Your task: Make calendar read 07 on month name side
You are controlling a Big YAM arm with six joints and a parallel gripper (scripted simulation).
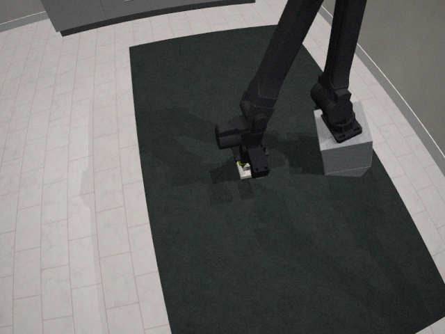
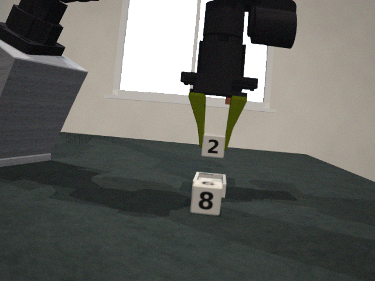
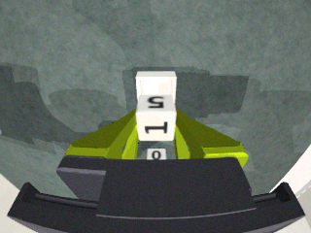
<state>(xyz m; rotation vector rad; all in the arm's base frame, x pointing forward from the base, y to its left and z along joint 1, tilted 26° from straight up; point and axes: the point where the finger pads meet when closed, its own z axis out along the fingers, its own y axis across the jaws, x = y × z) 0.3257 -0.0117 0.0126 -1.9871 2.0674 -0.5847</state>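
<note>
The small white tray is 2 cm to the right of my hand and 5 cm below it.
</note>
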